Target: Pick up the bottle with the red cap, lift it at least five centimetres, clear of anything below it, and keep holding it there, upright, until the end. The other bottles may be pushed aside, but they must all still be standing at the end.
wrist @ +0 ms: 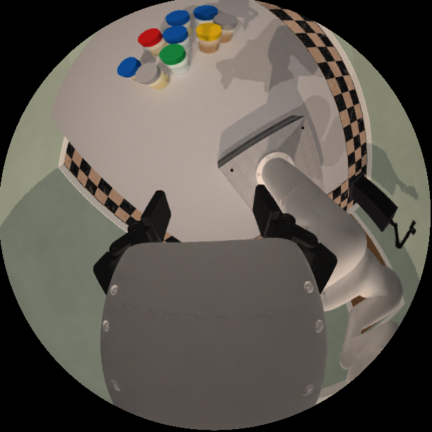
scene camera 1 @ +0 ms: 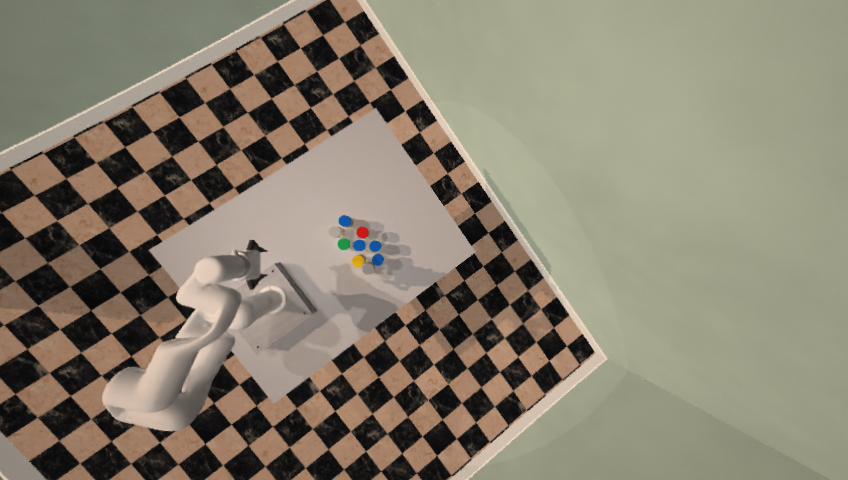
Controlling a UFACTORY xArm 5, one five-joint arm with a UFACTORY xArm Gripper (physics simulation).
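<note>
The bottle with the red cap stands upright in a loose cluster of bottles on the pale table. Around it stand bottles with a blue cap, a grey cap, a green cap, a second blue cap and a third blue cap. My gripper is open and empty, well away from the cluster, on the side of the robot's base.
Bottles with a yellow cap, a fourth blue cap and a second grey cap stand at the cluster's other side. The metal base plate lies beside my gripper.
</note>
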